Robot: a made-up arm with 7 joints. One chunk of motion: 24 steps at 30 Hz.
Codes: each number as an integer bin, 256 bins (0 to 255) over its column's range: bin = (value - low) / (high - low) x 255, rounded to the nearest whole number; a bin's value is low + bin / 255 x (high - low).
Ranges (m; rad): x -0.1..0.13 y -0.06..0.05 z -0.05..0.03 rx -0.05..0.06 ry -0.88..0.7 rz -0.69..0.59
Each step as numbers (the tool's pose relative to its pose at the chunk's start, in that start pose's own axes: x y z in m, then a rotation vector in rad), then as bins.
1 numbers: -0.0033 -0.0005 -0.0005 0.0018 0.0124 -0.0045
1 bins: 107 138 158 120 144 137
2 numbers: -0.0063 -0.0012 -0.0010 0.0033 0.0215 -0.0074
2 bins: 104 136 156 124 145 136
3 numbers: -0.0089 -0.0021 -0.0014 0.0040 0.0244 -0.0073
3 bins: 101 134 155 125 146 136
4 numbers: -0.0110 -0.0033 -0.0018 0.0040 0.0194 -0.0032
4 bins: 99 131 154 125 145 137
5 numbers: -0.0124 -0.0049 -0.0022 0.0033 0.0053 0.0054
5 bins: 97 128 152 124 143 139
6 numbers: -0.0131 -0.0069 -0.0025 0.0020 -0.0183 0.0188
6 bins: 96 123 151 121 139 141
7 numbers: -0.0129 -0.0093 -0.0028 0.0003 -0.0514 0.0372
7 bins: 97 118 150 117 134 145
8 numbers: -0.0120 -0.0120 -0.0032 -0.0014 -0.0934 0.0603
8 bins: 98 111 149 113 127 149
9 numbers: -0.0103 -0.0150 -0.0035 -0.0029 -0.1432 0.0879
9 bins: 99 104 148 109 119 155
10 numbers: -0.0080 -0.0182 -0.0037 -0.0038 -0.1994 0.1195
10 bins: 102 97 148 107 110 161
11 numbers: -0.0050 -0.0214 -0.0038 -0.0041 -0.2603 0.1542
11 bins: 105 89 147 106 100 168
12 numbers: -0.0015 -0.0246 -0.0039 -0.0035 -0.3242 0.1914
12 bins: 109 82 147 108 90 176
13 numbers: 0.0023 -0.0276 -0.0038 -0.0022 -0.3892 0.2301
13 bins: 113 75 147 111 79 183
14 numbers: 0.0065 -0.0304 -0.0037 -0.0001 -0.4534 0.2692
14 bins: 118 69 148 116 69 191
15 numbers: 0.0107 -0.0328 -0.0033 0.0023 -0.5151 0.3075
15 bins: 123 63 149 121 59 199
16 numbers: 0.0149 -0.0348 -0.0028 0.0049 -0.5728 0.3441
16 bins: 127 58 150 127 50 206
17 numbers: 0.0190 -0.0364 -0.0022 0.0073 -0.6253 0.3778
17 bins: 132 55 152 133 41 213
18 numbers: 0.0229 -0.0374 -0.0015 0.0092 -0.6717 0.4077
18 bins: 136 52 155 137 34 219
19 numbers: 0.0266 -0.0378 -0.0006 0.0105 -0.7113 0.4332
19 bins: 140 51 157 140 27 224
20 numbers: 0.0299 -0.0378 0.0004 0.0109 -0.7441 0.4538
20 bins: 144 51 161 141 22 228
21 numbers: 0.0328 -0.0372 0.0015 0.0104 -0.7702 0.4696
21 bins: 147 53 164 140 18 231
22 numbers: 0.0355 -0.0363 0.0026 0.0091 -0.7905 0.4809
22 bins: 150 55 168 137 14 233
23 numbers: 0.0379 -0.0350 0.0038 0.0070 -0.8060 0.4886
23 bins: 153 58 171 132 12 235
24 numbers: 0.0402 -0.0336 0.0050 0.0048 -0.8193 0.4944
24 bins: 155 61 175 127 10 236
